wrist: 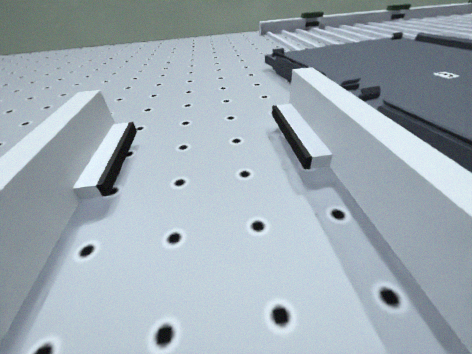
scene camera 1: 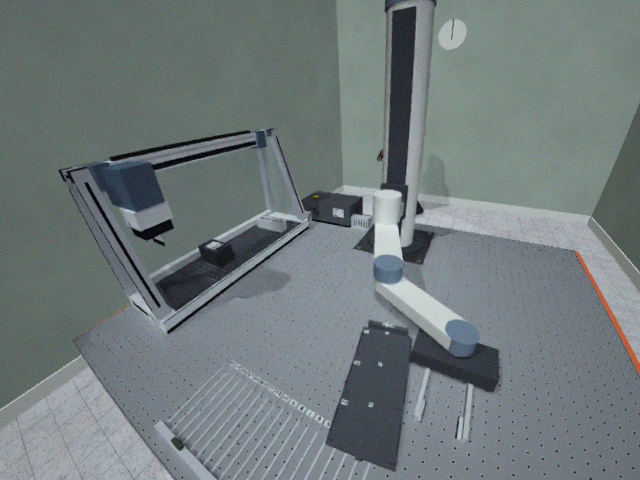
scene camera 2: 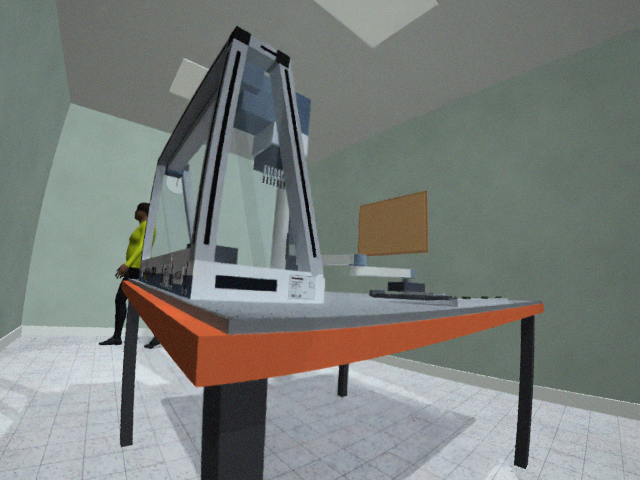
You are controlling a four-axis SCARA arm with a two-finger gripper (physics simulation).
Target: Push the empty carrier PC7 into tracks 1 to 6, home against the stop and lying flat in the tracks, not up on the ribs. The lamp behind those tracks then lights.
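My gripper [scene camera 1: 438, 429] is visible, also in the wrist view, my gripper [wrist: 202, 101]. A dark flat carrier PC7 [scene camera 1: 367, 423], [wrist: 412, 82] is visible in both views.
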